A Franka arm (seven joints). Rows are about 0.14 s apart.
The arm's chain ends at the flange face. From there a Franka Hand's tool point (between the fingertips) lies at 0.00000 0.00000 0.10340 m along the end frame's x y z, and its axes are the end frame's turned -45 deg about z.
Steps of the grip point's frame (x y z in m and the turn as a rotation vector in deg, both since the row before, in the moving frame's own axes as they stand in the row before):
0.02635 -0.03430 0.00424 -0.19 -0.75 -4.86
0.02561 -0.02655 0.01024 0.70 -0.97 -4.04
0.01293 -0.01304 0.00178 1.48 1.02 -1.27
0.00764 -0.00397 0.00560 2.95 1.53 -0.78
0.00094 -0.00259 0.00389 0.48 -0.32 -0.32
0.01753 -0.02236 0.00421 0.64 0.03 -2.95
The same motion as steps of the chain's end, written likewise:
-0.00496 -0.04411 0.00425 -0.66 -0.40 -4.86
0.00145 -0.03730 0.01026 -0.19 -1.18 -4.04
0.00054 -0.01518 0.00183 1.77 -0.33 -1.27
0.00444 -0.00251 0.00577 3.17 -1.00 -0.78
-0.00015 -0.00229 0.00390 0.11 -0.57 -0.32
-0.00262 -0.02737 0.00422 0.47 -0.43 -2.95

